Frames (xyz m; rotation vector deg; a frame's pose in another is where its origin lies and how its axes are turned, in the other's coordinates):
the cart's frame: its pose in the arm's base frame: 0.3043 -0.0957 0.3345 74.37 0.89 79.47
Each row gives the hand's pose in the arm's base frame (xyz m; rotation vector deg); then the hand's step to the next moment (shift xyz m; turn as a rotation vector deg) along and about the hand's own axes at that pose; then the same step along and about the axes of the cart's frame.
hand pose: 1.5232 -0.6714 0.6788 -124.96 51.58 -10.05
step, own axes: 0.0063 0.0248 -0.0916 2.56 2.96 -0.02
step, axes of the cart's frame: -0.0319 0.0832 0.0332 -3.64 -0.78 1.21
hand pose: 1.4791 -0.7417 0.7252 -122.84 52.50 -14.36
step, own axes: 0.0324 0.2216 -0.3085 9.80 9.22 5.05
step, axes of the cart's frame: -0.2477 0.2847 0.0539 -11.47 -7.85 3.65
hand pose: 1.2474 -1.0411 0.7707 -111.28 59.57 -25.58
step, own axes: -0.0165 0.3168 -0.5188 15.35 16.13 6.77
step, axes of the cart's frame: -0.3680 0.4739 -0.0989 -19.66 -11.37 5.07
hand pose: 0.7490 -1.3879 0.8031 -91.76 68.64 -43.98
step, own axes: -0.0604 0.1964 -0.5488 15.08 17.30 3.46
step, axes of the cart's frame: -0.2543 0.4375 -0.2955 -21.24 -8.72 3.37
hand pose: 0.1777 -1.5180 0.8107 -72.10 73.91 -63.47
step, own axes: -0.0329 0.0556 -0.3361 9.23 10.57 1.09
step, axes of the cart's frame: -0.0939 0.2113 -0.2523 -13.24 -4.55 1.44
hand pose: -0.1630 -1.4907 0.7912 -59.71 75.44 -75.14
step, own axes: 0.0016 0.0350 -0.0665 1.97 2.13 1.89
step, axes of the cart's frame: -0.0357 0.0148 -0.0645 -2.41 -1.85 1.65
